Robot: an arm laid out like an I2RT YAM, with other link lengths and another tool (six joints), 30 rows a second.
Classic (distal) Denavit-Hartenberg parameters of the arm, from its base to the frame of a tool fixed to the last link. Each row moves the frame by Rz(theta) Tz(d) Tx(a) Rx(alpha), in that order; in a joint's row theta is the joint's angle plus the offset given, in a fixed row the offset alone. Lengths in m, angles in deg.
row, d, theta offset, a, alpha
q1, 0.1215, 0, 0.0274, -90
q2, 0, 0, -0.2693, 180
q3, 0, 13.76, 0.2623, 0
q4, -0.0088, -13.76, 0.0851, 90
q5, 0.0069, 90, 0, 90
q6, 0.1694, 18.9, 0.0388, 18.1
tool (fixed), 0.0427, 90, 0, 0
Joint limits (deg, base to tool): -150..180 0..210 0..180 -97..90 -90..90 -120..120
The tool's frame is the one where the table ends.
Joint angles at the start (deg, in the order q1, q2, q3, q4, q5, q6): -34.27, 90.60, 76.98, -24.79, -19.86, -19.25
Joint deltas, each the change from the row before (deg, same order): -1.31, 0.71, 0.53, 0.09, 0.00, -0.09; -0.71, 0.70, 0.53, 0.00, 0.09, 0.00; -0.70, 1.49, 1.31, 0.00, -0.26, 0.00; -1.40, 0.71, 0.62, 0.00, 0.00, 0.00; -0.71, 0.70, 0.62, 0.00, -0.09, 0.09; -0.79, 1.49, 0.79, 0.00, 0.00, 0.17; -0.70, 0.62, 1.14, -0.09, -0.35, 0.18; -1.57, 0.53, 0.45, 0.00, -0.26, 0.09
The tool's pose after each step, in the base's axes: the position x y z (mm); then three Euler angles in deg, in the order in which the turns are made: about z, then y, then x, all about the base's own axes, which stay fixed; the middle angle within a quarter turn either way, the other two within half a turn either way. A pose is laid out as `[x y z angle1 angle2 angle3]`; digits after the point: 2 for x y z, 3 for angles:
[457.69 -273.65 211.66 -125.838 66.203 140.844]
[456.32 -281.22 210.05 -124.635 65.573 139.800]
[458.46 -289.80 208.25 -123.800 65.215 139.278]
[453.63 -302.81 207.25 -121.465 64.229 137.222]
[452.32 -310.02 206.28 -120.328 63.747 136.365]
[451.53 -319.22 199.44 -119.672 62.766 136.357]
[451.50 -326.42 203.26 -118.056 62.754 134.952]
[444.53 -339.35 202.31 -115.824 61.779 133.223]

